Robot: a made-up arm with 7 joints.
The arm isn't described. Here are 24 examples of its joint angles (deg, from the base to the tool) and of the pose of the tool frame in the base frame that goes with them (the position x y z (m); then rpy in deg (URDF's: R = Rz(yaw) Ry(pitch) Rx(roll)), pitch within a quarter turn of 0, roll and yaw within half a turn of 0).
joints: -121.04 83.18 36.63 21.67 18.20 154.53 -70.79
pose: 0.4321 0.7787 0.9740 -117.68 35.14 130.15
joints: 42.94 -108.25 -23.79 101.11 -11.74 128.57 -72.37
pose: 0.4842 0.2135 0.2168 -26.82 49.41 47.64
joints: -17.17 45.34 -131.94 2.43 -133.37 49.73 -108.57
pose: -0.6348 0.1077 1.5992 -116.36 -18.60 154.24
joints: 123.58 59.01 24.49 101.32 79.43 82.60 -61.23
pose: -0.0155 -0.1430 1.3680 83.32 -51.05 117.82
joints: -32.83 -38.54 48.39 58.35 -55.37 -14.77 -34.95
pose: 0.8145 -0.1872 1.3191 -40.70 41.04 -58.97
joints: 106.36 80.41 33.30 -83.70 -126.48 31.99 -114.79
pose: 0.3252 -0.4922 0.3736 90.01 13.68 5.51
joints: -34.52 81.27 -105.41 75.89 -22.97 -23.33 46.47
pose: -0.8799 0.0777 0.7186 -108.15 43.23 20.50
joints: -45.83 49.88 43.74 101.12 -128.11 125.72 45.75
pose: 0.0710 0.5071 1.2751 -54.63 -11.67 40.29
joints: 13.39 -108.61 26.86 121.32 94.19 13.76 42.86
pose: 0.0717 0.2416 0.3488 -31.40 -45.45 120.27
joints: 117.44 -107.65 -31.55 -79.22 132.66 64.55 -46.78
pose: -0.5983 0.6253 0.8689 108.30 -36.97 155.88
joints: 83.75 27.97 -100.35 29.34 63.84 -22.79 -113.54
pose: 0.2464 -0.4588 1.6287 -7.86 -29.01 69.60
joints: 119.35 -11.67 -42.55 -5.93 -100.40 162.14 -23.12
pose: -0.2317 0.0737 1.6401 -135.37 15.82 -178.75
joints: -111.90 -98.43 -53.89 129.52 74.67 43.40 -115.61
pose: -0.4100 -0.0333 0.5308 -82.36 54.20 115.78
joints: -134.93 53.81 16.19 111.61 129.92 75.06 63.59
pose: 0.1131 -0.0653 1.2536 -137.69 -11.82 -71.73
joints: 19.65 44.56 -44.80 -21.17 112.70 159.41 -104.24
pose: -0.6158 -0.1173 1.3894 -156.13 32.52 -96.81
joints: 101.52 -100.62 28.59 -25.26 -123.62 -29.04 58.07
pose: -0.1135 1.0131 0.9097 50.77 -22.16 -56.88
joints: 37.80 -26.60 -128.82 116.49 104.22 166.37 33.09
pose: 0.1939 -0.1788 1.1266 178.29 31.14 -173.38
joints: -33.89 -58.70 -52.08 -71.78 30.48 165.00 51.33
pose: 0.4830 -0.0265 1.3117 -19.00 -47.32 150.96
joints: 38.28 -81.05 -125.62 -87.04 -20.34 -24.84 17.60
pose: 0.1669 0.6990 0.5929 -69.81 -64.70 68.74
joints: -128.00 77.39 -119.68 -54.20 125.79 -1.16 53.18
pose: 0.6778 0.4855 1.2293 116.65 -41.24 172.32
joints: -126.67 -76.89 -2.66 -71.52 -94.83 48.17 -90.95
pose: -0.1730 -0.4399 1.3659 -93.90 -69.85 -149.66
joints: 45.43 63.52 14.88 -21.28 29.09 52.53 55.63
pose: -0.5602 -0.7338 1.0393 -14.27 -66.72 -149.03
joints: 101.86 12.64 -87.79 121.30 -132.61 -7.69 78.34
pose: 0.4679 0.2029 1.1794 42.57 -58.01 -87.64
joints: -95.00 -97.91 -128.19 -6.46 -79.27 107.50 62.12
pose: -0.0090 -0.8899 0.4260 -67.83 17.34 -61.73
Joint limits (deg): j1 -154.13..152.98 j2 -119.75..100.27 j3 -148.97..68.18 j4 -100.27..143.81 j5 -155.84..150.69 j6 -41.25..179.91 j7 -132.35..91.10
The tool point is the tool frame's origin. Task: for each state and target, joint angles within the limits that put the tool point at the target. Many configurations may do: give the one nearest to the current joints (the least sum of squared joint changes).
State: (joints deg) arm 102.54 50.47 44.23 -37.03 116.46 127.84 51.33
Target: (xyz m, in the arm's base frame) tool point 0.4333 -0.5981 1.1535
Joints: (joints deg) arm 110.59 48.58 46.23 -56.79 114.39 132.04 51.40
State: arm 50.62 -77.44 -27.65 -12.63 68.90 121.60 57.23
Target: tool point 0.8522 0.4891 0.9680
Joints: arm 32.40 -78.52 -26.81 -3.11 70.59 90.78 56.27
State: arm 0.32 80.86 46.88 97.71 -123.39 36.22 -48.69
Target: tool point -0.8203 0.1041 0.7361
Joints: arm 33.38 100.27 64.04 88.87 -123.20 40.63 -48.19
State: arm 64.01 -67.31 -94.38 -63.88 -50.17 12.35 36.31
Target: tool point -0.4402 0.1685 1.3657
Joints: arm 87.15 -31.12 -63.77 -72.04 -45.47 10.24 36.05
